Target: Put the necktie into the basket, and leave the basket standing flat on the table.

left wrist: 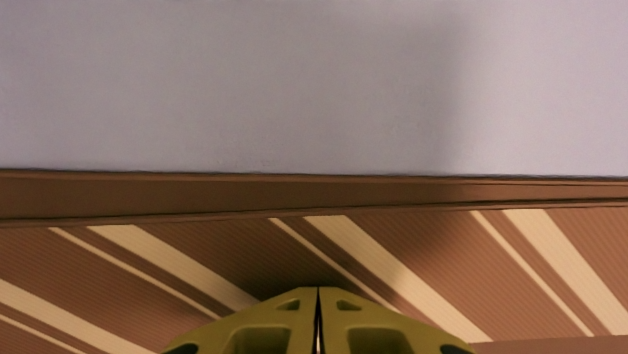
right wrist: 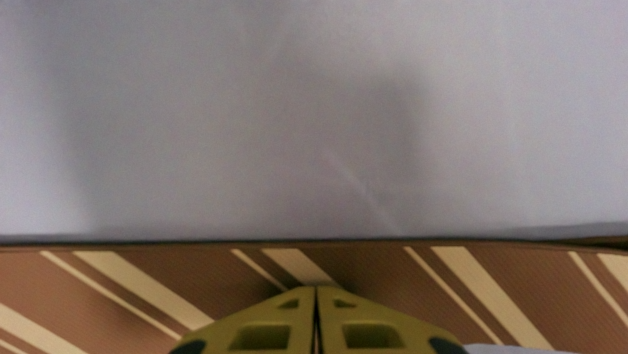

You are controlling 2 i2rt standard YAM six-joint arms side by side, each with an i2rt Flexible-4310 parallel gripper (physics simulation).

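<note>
The necktie, brown with cream diagonal stripes, shows in the left wrist view (left wrist: 425, 240) and the right wrist view (right wrist: 390, 280). It lies across the lower part of both views, on a pale table (left wrist: 250, 90) (right wrist: 225, 125). A plain brown layer shows along its far edge in the left wrist view. My left gripper (left wrist: 318, 303) has its yellow fingertips together at the tie and is shut on it. My right gripper (right wrist: 315, 302) is likewise shut on the tie, farther along it. Any cloth pinched between the tips is mostly hidden by the fingers. The basket does not show in either view.
Soft shadows fall on the table beyond the tie in both views. A small piece of pale table shows below the tie at the lower right of the right wrist view.
</note>
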